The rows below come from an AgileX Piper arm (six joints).
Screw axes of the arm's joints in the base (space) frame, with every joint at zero. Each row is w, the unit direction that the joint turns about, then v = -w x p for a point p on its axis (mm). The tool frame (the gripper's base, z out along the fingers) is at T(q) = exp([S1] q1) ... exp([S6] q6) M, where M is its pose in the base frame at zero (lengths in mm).
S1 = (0, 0, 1, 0, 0, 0)
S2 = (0, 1, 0, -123, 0, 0)
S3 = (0, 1, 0, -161.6, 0, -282.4)
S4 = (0.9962, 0, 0.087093, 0, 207.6, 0)
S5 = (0, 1, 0, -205.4, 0, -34.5)
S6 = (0.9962, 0, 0.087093, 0, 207.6, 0)
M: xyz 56.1 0 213.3 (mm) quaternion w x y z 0.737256 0 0.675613 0
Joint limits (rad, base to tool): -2.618..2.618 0..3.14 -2.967..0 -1.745..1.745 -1.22..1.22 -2.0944..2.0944
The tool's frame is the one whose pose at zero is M.
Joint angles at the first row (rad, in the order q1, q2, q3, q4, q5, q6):
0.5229, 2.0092, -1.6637, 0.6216, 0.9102, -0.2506
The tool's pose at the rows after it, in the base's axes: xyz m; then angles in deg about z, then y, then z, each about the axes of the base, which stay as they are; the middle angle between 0 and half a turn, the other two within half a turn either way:
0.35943, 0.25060, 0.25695, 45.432, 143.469, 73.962
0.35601, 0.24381, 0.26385, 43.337, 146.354, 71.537
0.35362, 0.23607, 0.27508, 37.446, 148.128, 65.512
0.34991, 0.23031, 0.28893, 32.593, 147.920, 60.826
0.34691, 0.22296, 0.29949, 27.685, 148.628, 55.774
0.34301, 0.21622, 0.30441, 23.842, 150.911, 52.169
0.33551, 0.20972, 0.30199, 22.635, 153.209, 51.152
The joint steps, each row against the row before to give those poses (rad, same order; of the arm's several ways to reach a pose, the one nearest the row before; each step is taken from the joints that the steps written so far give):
0.0000, -0.0262, 0.0000, -0.0775, 0.0151, 0.0346
0.0000, -0.0241, 0.0000, -0.0769, 0.0299, 0.0528
0.0000, -0.0328, 0.0000, -0.0839, 0.0078, 0.0450
0.0000, -0.0359, 0.0000, -0.0456, 0.0023, 0.0210
-0.0019, -0.0299, 0.0000, -0.0598, 0.0127, 0.0290
0.0000, -0.0196, 0.0018, -0.0588, 0.0368, 0.0229
0.0000, -0.0265, 0.0409, -0.0273, 0.0185, 0.0064

